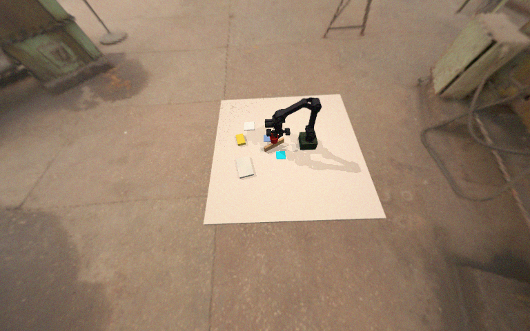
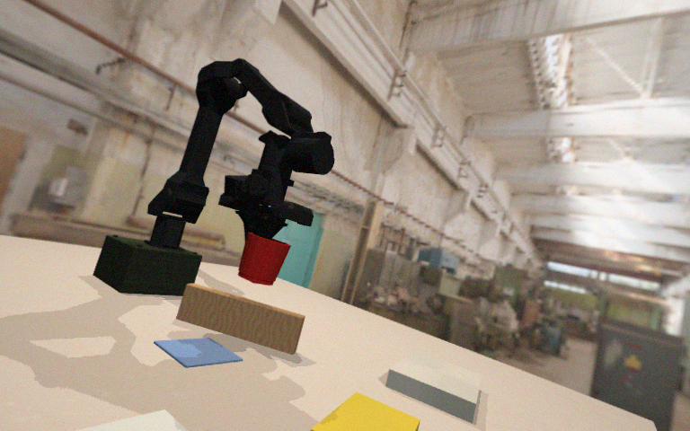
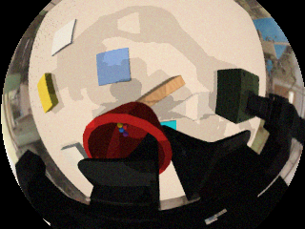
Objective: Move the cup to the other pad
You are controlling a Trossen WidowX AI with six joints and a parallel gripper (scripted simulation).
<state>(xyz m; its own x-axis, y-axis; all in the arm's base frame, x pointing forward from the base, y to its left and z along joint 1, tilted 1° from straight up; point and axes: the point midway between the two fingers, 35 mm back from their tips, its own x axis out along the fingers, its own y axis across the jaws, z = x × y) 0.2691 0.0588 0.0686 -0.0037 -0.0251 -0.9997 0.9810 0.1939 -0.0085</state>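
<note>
My gripper tip is 13 cm above the cyan pad, 8 cm to the right of it and 4 cm past it. From my gripper tip the other things lie so: red cup (3 cm ahead, 1 cm to the left); then yellow block (35 cm ahead, 11 cm below, 2 cm to the right); then wooden block (11 cm below, 3 cm ahead).
</note>
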